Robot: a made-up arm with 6 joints. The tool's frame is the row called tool.
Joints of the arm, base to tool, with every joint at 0 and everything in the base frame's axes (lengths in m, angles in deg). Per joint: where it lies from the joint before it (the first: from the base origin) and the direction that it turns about. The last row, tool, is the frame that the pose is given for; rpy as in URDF.
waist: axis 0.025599 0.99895 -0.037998 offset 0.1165 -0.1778 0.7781
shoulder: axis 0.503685 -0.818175 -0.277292 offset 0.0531 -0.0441 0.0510
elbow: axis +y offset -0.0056 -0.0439 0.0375
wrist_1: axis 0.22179 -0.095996 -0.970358 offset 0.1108 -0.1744 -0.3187
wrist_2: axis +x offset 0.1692 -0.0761 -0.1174
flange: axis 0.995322 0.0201 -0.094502 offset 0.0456 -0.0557 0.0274
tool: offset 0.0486 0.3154 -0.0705 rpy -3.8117 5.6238 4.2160
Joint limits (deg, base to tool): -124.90..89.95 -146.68..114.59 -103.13..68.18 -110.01..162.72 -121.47..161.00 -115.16..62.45
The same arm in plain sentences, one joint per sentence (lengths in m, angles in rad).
The arm has six revolute joints in a row. What follows holds with every joint at zero, and every direction is one of the base frame's.
Joint 1 lies 0.1165 m along +x and 0.1778 m along -y and 0.7781 m along +z from the base frame's origin and rotates about the direction (0.025601, 0.99895, -0.038002), from -2.1799 to 1.5699 rad.
Joint 2 lies 0.0531 m along +x and 0.0441 m along -y and 0.051 m along +z from joint 1 and rotates about the direction (0.503685, -0.818175, -0.277292), from -2.56 to 2 rad.
Joint 3 lies 0.0056 m along -x and 0.0439 m along -y and 0.0375 m along +z from joint 2 and rotates about +y, from -1.8 to 1.19 rad.
Joint 4 lies 0.1108 m along +x and 0.1744 m along -y and 0.3187 m along -z from joint 3 and rotates about the direction (0.22179, -0.095996, -0.970358), from -1.92 to 2.84 rad.
Joint 5 lies 0.1692 m along +x and 0.0761 m along -y and 0.1174 m along -z from joint 4 and rotates about +x, from -2.1201 to 2.81 rad.
Joint 6 lies 0.0456 m along +x and 0.0557 m along -y and 0.0274 m along +z from joint 5 and rotates about the direction (0.995322, 0.0201, -0.094502), from -2.0099 to 1.09 rad.
The tool frame, which is the frame that the pose is given for, lies 0.0486 m along +x and 0.3154 m along +y and 0.0705 m along -z from joint 6; its axes are the base frame's turned by roll -0.0665, pitch 0.0982 and yaw 0.0736 rad (as in URDF: about the fixed x, then y, then z).

